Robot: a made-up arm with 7 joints.
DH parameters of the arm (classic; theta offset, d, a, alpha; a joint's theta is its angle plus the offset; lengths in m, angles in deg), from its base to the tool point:
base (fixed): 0 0 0 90
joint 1: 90 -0.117 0 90
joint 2: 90 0 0 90
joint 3: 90 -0.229 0 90
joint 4: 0 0 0 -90
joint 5: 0 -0.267 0 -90
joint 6: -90 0 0 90
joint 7: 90 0 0 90
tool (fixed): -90 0 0 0
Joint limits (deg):
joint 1: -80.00..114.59
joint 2: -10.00..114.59
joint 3: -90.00..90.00
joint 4: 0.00..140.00
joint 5: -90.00..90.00
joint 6: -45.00..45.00
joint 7: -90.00..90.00
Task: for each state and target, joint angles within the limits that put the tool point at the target. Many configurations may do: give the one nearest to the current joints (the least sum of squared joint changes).
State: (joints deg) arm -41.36 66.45 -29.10 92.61 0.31 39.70 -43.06
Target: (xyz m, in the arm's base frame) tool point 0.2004 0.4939 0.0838
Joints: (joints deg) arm 3.77 114.59 -24.30 57.61 0.31 39.70 -43.06
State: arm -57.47 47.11 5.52 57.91 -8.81 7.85 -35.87
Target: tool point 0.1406 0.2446 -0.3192
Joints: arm -25.52 33.81 -4.44 83.33 -8.81 7.85 -35.87
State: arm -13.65 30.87 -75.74 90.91 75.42 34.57 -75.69
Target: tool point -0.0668 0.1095 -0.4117
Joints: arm -16.68 33.97 -77.14 65.72 75.42 34.57 -75.69
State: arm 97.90 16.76 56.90 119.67 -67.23 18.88 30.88
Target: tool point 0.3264 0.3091 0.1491
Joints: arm 89.92 -1.64 53.39 69.94 -67.23 18.88 30.88
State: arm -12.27 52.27 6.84 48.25 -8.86 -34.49 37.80
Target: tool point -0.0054 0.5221 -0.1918
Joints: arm -48.21 50.91 47.68 50.86 -8.86 -34.49 37.80
